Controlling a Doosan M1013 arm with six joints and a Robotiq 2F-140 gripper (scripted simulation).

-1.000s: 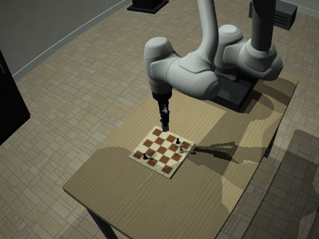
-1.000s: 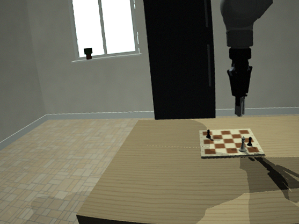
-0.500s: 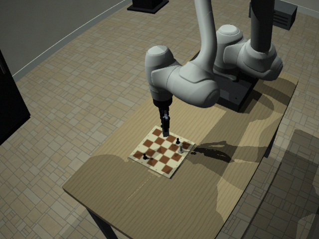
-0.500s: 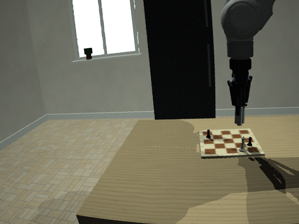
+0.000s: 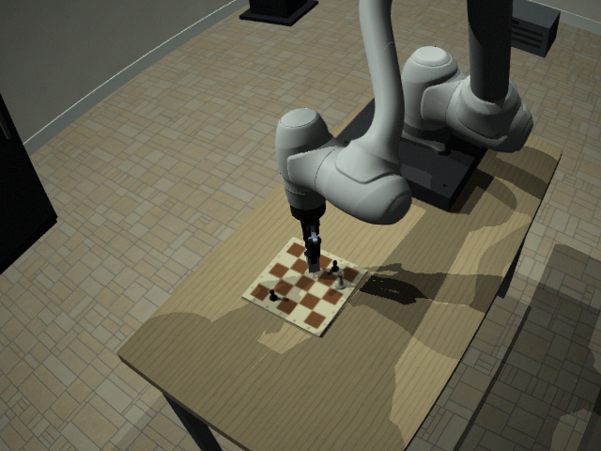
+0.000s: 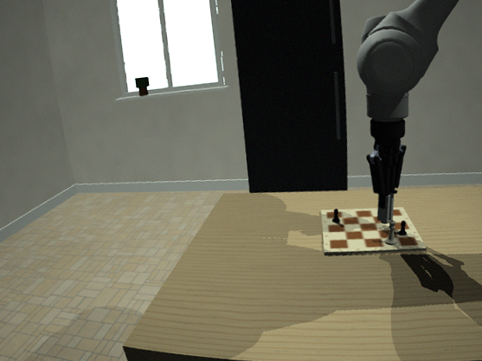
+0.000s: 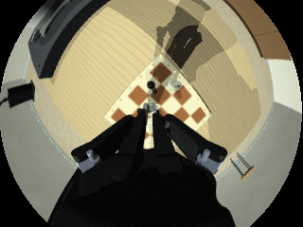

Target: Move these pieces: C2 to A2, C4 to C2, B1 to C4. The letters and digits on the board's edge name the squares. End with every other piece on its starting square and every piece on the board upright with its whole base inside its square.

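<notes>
My gripper is now 4 cm short of the small chessboard and 5 cm above it. Also, from my hand: tall white piece: 1 cm ahead, 8 cm to the left, 2 cm below; then small white piece: 3 cm below.
</notes>
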